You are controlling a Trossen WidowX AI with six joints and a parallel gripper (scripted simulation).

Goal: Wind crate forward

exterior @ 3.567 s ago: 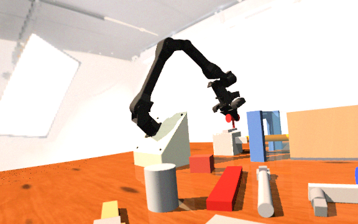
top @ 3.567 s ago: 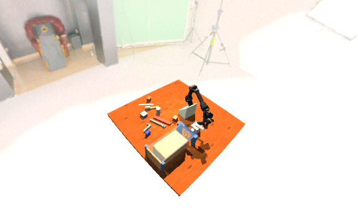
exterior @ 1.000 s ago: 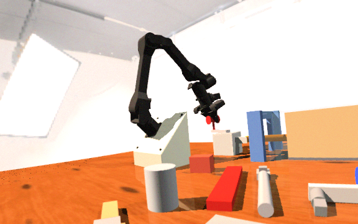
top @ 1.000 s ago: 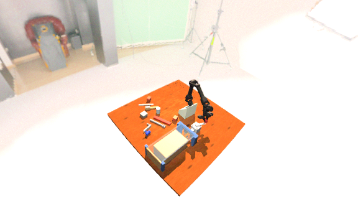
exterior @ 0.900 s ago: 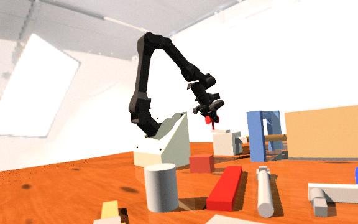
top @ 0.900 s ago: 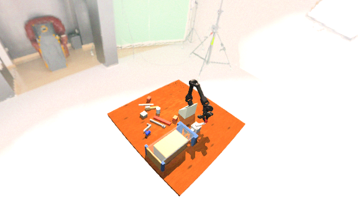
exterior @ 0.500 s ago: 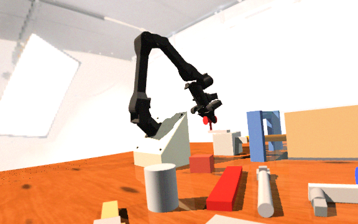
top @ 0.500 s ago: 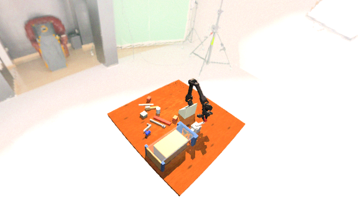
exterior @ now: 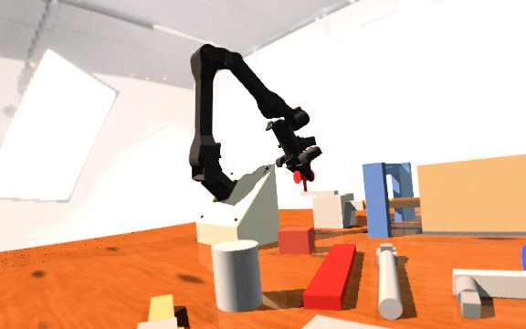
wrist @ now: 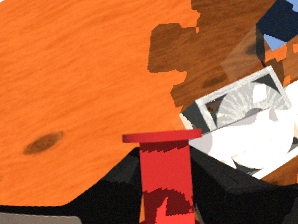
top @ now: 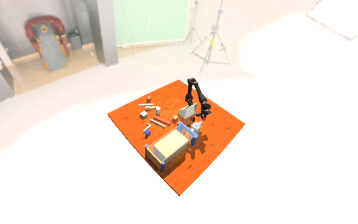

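Right now the frame is 250 mm ahead of my gripper tip, 30 mm to the right of it and 30 mm below it. From my gripper tip the other things lie so: winch (80 mm ahead, 30 mm to the right, 100 mm below); red knob (10 mm behind, 20 mm to the right); clear-panelled cubby (500 mm ahead, 40 mm to the right, 20 mm below).
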